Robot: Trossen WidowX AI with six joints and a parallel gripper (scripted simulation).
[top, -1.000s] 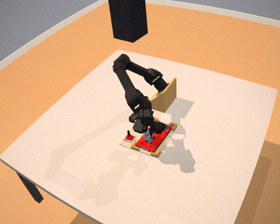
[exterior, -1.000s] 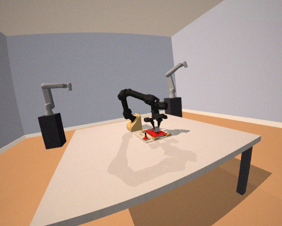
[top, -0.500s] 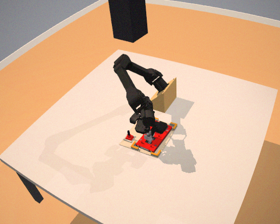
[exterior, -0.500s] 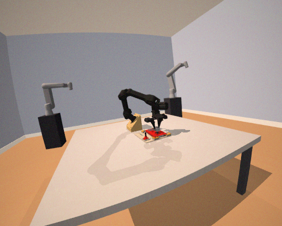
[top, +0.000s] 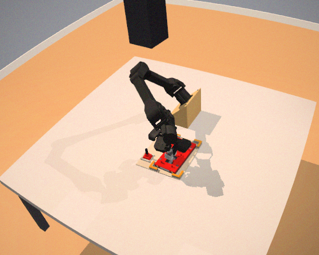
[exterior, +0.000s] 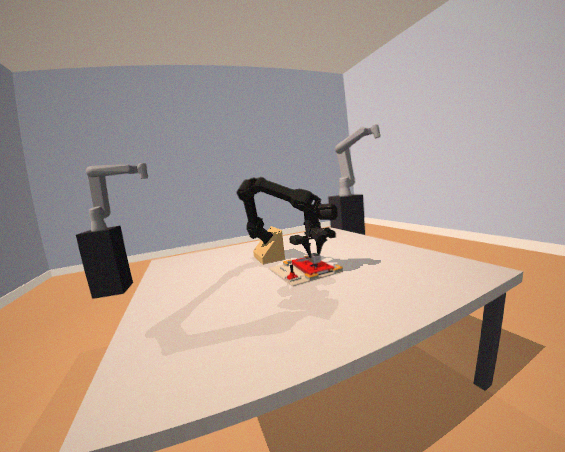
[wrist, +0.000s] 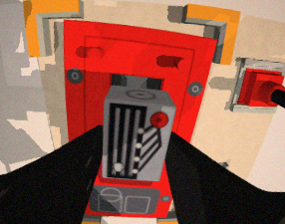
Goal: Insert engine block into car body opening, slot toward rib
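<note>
Right now the engine block is 10 mm below my gripper tip.
</note>
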